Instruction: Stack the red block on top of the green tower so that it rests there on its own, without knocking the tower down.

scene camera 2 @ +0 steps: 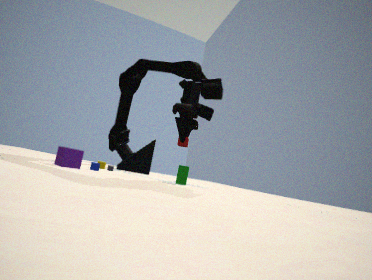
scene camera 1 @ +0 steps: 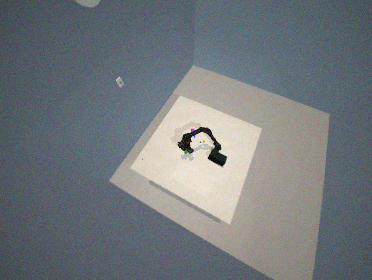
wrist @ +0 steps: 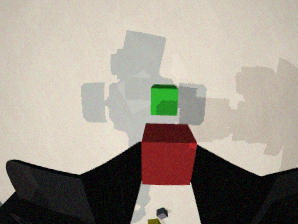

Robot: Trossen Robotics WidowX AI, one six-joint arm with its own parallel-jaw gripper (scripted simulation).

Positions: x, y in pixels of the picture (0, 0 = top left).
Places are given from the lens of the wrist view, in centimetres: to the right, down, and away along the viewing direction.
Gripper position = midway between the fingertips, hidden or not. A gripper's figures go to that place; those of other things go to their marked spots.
gripper (wrist: 166, 148): 1, 2, 10
red block (wrist: 168, 150): 1, 2, 8
